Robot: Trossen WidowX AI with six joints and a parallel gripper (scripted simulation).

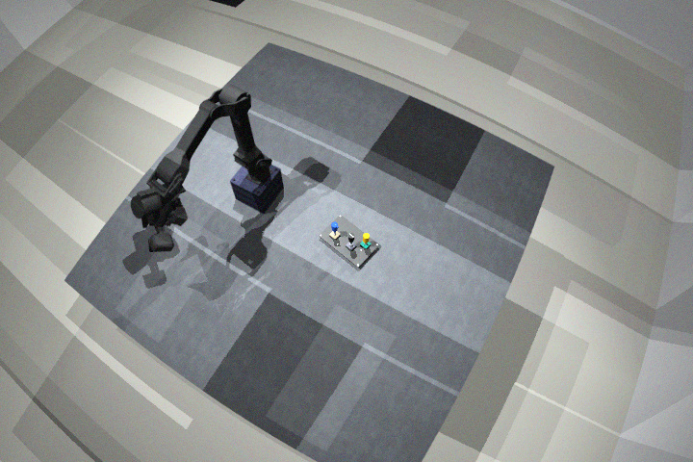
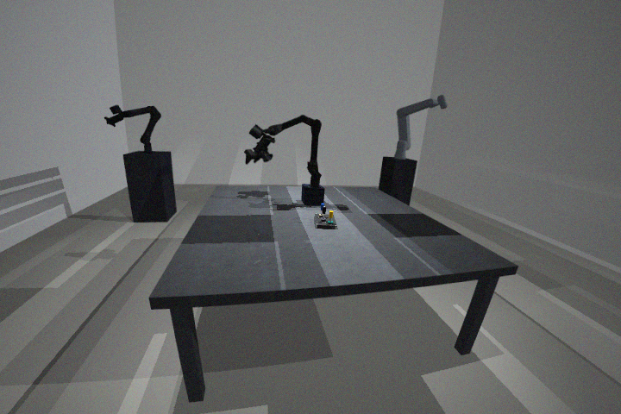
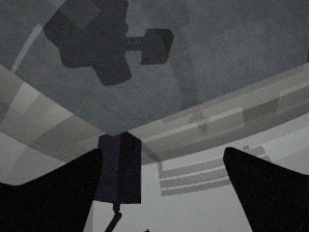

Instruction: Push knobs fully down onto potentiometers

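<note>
My gripper tip is now 40 cm short of the blue knob, 37 cm to the right of it and 15 cm above it. The rest, counted from my gripper tip: dark knob (45 cm ahead, 36 cm to the left, 15 cm below).
</note>
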